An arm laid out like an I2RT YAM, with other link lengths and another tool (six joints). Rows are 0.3 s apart.
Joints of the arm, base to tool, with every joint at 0 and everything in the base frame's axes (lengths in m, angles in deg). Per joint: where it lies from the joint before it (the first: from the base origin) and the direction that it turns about. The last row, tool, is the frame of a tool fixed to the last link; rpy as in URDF.
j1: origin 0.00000 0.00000 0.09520 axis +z
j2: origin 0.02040 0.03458 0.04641 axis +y
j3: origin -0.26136 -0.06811 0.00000 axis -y
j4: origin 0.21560 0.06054 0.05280 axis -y
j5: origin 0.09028 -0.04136 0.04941 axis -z
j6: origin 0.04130 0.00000 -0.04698 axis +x
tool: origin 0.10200 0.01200 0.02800 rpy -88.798 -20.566 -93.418
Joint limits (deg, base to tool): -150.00..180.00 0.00..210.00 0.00..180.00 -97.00..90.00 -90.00..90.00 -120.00..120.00
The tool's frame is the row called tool.
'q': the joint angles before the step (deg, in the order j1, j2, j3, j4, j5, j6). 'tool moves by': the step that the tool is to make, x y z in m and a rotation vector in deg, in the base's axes. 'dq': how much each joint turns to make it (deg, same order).
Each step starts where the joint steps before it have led.
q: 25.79 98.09 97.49 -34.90 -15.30 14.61
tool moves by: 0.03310 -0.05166 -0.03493 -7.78 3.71 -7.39
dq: -6.09 4.56 3.45 -6.15 4.64 -3.72
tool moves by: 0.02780 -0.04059 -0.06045 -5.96 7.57 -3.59
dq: -5.28 7.94 2.85 -4.52 1.43 -3.63
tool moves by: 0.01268 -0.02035 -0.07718 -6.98 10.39 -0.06
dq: -2.07 10.78 4.85 -6.36 2.69 -4.03
